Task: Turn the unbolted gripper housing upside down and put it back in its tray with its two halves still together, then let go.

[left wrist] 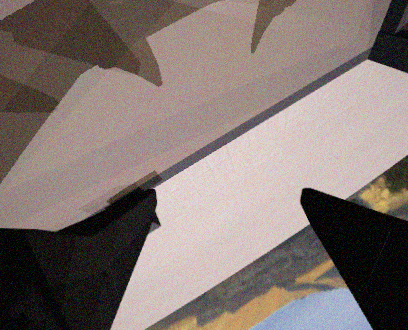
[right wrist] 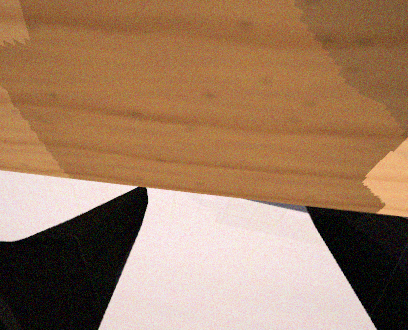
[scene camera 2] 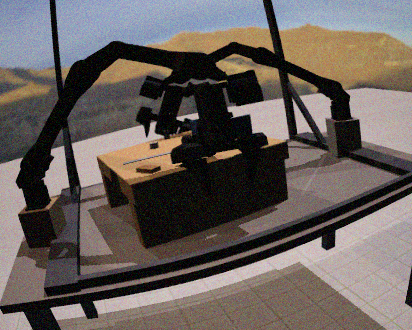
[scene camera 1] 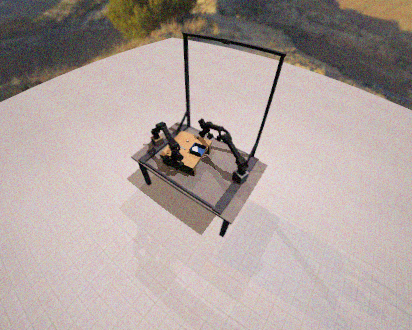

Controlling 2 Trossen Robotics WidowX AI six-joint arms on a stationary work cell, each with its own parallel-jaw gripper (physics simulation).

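Places are measured from the left arm's base along level axes (x left, y back, z up), in centimetres.
Where they show: left gripper, between the fingertips: (left wrist: 228, 195); right gripper, between the fingertips: (scene camera 2: 231, 192) (scene camera 1: 172, 168); left arm's base, origin of its link: (scene camera 2: 342, 118) (scene camera 1: 241, 172); right arm's base, origin of its link: (scene camera 2: 38, 205) (scene camera 1: 156, 137).
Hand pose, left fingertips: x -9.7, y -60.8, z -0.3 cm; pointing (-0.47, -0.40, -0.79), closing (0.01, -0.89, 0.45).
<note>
Each offset is from my left fingertips to the centre of the thing. "spot": to the spot under its first point. Level surfaces: height alone.
A dark tray @[spot: dy +18.2, dx +33.6, dz +3.4 cm] (scene camera 1: 191, 153) with a white patch and a blue patch inside stands on the wooden bench in scene camera 1. Its dark upright side @[dy +21.6, dx +31.9, dz +5.9 cm] (scene camera 2: 241, 124) shows behind the right gripper in scene camera 2. The gripper housing cannot be made out for certain; whether its halves are together or which way up it is cannot be told. My left gripper (left wrist: 228, 195) is open and empty, in the air beyond the bench's far side. My right gripper (right wrist: 225, 193) is open and empty, close to the bench's near edge, its fingers in front of the tray in scene camera 2.
The wooden bench @[dz +3.0 cm] (scene camera 1: 187, 138) (scene camera 2: 117, 162) stands on the grey table. A flat brown block @[dy +3.2, dx +49.9, dz +3.4 cm] (scene camera 2: 148, 169), a small dark block @[dy +1.9, dx +26.8, dz +3.7 cm] (scene camera 2: 154, 145) and a thin rod lie on it. Both arms cross above it. Black frame posts (scene camera 1: 187, 80) (scene camera 2: 280, 60) rise at the table's edge.
</note>
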